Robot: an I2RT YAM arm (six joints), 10 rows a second.
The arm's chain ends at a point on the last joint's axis. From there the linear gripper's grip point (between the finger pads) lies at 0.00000 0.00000 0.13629 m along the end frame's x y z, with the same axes.
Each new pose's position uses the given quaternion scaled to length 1; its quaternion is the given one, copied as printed.
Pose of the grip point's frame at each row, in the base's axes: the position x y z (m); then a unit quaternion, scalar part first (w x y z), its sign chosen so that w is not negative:
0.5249 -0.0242 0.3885 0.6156 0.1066 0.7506 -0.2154
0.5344 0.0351 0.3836 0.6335 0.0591 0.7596 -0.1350
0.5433 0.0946 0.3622 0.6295 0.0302 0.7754 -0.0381
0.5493 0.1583 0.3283 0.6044 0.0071 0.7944 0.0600
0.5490 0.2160 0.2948 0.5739 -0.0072 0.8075 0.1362
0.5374 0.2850 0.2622 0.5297 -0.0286 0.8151 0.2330
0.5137 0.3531 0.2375 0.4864 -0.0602 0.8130 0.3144
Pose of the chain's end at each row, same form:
0.4052 0.0378 0.4089 0.6156 0.1066 0.7506 -0.2154
0.4054 0.0733 0.4055 0.6335 0.0591 0.7596 -0.1350
0.4105 0.1078 0.3901 0.6295 0.0302 0.7754 -0.0381
0.4183 0.1465 0.3640 0.6044 0.0071 0.7944 0.0600
0.4229 0.1849 0.3363 0.5739 -0.0072 0.8075 0.1362
0.4215 0.2291 0.3072 0.5297 -0.0286 0.8151 0.2330
0.4111 0.2754 0.2824 0.4864 -0.0602 0.8130 0.3144

